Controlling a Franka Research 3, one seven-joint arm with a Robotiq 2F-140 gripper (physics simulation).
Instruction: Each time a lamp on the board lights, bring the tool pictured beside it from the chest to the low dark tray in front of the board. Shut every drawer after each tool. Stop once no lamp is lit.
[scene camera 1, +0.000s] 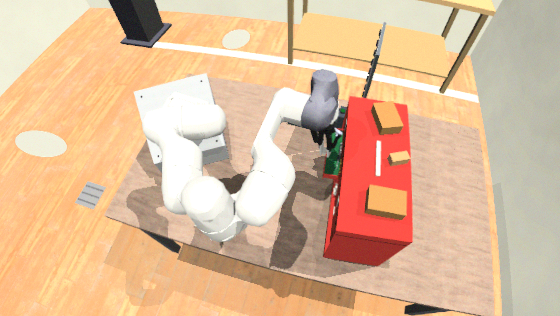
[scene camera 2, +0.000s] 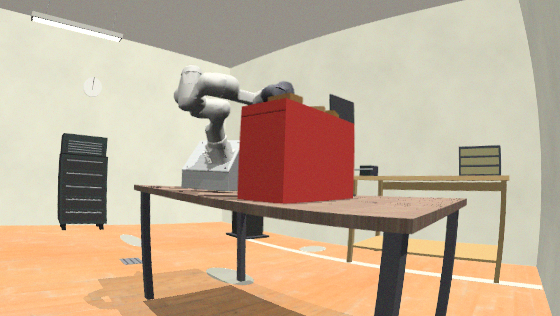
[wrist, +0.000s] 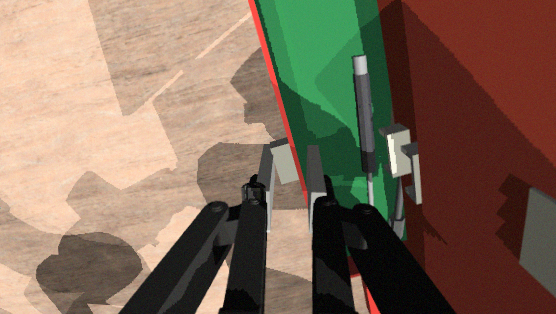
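Note:
The red chest (scene camera 1: 360, 210) (scene camera 2: 320, 155) stands on the table with one green-lined drawer (scene camera 1: 328, 175) (wrist: 276, 89) partly open. My gripper (scene camera 1: 325, 145) (wrist: 290, 161) is shut on that drawer's front: in the wrist view one finger is outside by the pale handle (wrist: 286, 164), the other inside the drawer. A grey-handled tool with a thin shaft (wrist: 364, 110) lies in the drawer. Another tool's metal shaft (wrist: 399, 200) shows beside it, mostly hidden by the chest. The low dark tray (scene camera 1: 343, 116) is largely hidden behind the arm. The board (scene camera 1: 374, 62) (scene camera 2: 342, 108) is edge-on or seen from behind; its lamps cannot be read.
Orange-brown blocks (scene camera 1: 388, 119) (scene camera 1: 399, 158) (scene camera 1: 386, 201) and a white strip (scene camera 1: 378, 158) lie on top of the chest. Other chest handles (wrist: 400, 152) stand close to the right of the gripper. The arm's grey base (scene camera 1: 217, 154) (scene camera 2: 207, 178) stands at the table's far end.

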